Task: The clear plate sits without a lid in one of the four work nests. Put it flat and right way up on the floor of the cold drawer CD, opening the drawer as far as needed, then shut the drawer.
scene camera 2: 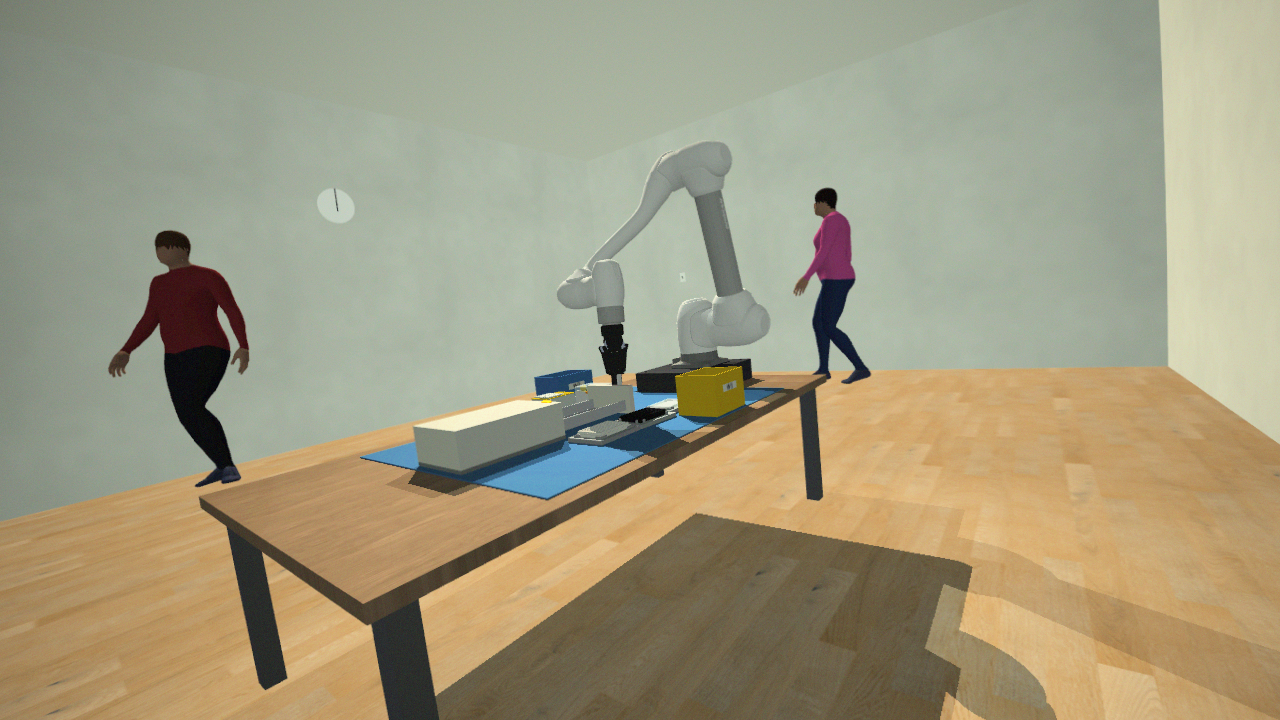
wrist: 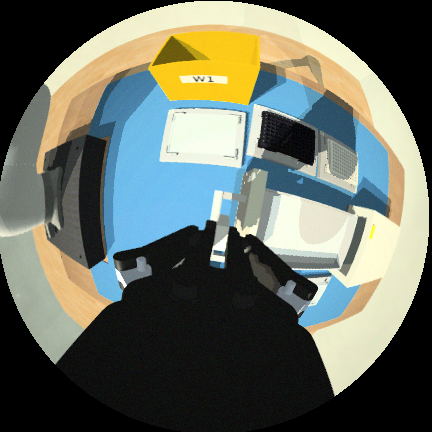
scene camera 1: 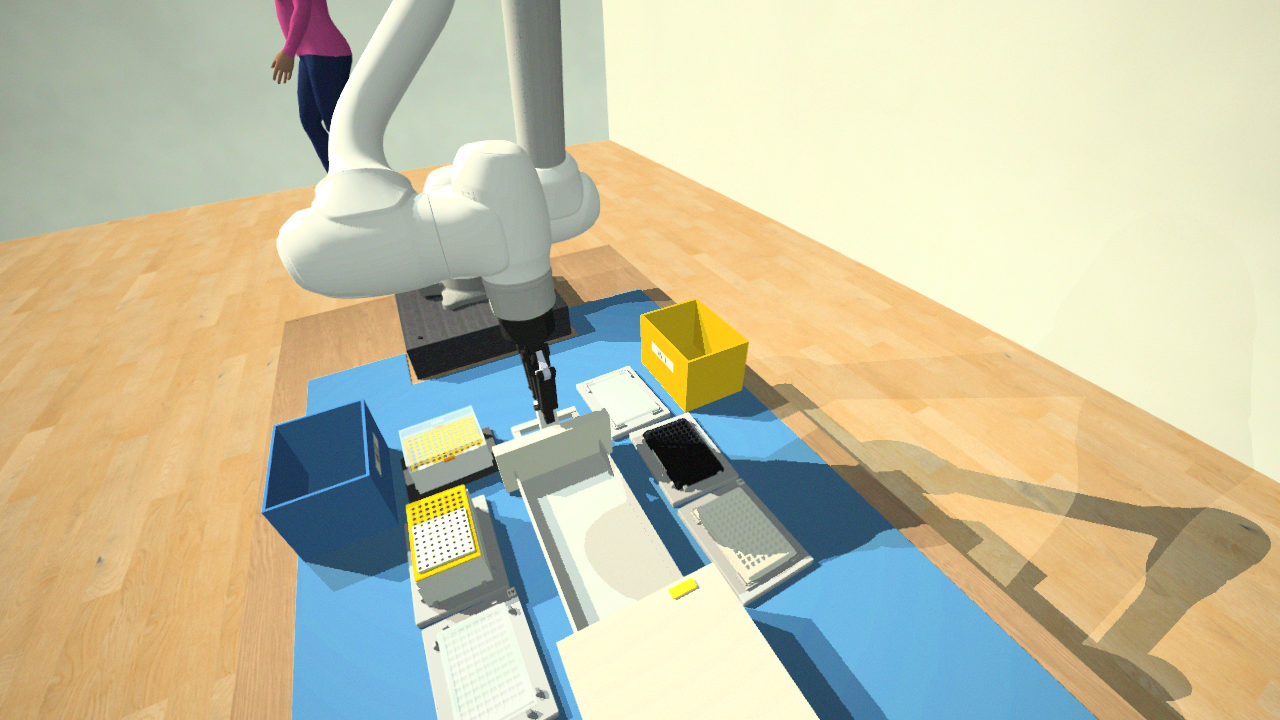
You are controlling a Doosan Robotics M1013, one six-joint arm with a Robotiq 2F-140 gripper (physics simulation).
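Places are measured from the arm's base along level axes (x right, y ahead, z up), in millimetres.
Pixels of known places: gripper, fingertip midpoint: [wrist: 222, 223] [scene camera 1: 550, 432]; arm's base, origin of the base link: [scene camera 2: 699, 364] [wrist: 51, 196] [scene camera 1: 476, 284].
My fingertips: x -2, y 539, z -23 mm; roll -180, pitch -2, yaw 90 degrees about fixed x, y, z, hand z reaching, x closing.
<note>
Ahead of a thing's pixels: the offset from my fingertips to its top centre. "pt": to the spot under its first point.
The cold drawer {pt dx +14, dy +143, dz -36 mm} [scene camera 1: 577, 514] [wrist: 285, 220] stands open from its cream cabinet [scene camera 1: 680, 644] [scene camera 2: 501, 434] [wrist: 372, 257], its white floor in view with a shadow on it. My gripper [scene camera 1: 549, 420] [scene camera 2: 616, 383] [wrist: 222, 223] points down and is shut on the drawer's handle {pt dx +36, dy -9, dz +20 mm} [scene camera 1: 526, 428] [wrist: 218, 201], in front of the front panel {pt dx +9, dy +45, dz +8 mm} [scene camera 1: 554, 449] [wrist: 254, 200]. The handle bar shows between the fingertips in the wrist view. A pale, see-through gridded plate {dx +188, dy +286, dz -28 mm} [scene camera 1: 483, 662] without a lid, apparently the clear plate, lies flat in the nest at lower left in scene camera 1.
A black plate {dx -188, dy +111, dz -28 mm} [scene camera 1: 682, 452] [wrist: 287, 137] and a grey-white plate {dx -186, dy +283, dz -28 mm} [scene camera 1: 742, 532] [wrist: 341, 157] sit beside the drawer. A white nest {pt dx -108, dy -116, dz -42 mm} [scene camera 1: 586, 390] [wrist: 167, 155] lies near the yellow bin {dx -319, dy -69, dz +66 mm} [scene camera 1: 716, 371] [scene camera 2: 702, 394] [wrist: 215, 90]. Yellow-topped racks {dx +193, dy +115, dz +22 mm} [scene camera 1: 443, 532] [scene camera 1: 444, 443] stand near the blue bin {dx +328, dy -68, dz +66 mm} [scene camera 1: 331, 510].
</note>
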